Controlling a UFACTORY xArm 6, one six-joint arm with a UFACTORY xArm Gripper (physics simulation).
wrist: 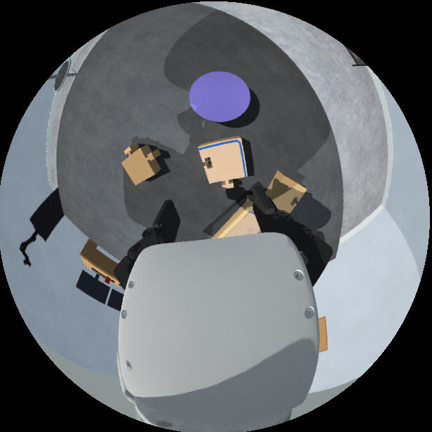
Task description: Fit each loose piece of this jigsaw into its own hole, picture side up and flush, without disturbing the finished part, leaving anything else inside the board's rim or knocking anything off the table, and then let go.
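My gripper point(213, 203) is open with nothing between its fingers, above the table. Ahead of it a loose piece point(225, 162) lies picture side up, pale with a blue line along two edges, a notch at its left and a tab towards me. A plain tan piece point(141, 164) with tabs lies at the left, no picture showing. Another plain tan piece point(285, 192) with a notch lies just beyond the right finger, partly in shadow. The jigsaw board point(228, 223) shows in part between and below the fingers; the right finger and the gripper body hide the rest, including its holes.
A purple round disc point(219, 96) lies on the dark table point(100, 110), beyond the picture-side-up piece. A wooden open box point(97, 262) is at the lower left, past the table's edge in this view. A black object point(47, 215) shows at the far left.
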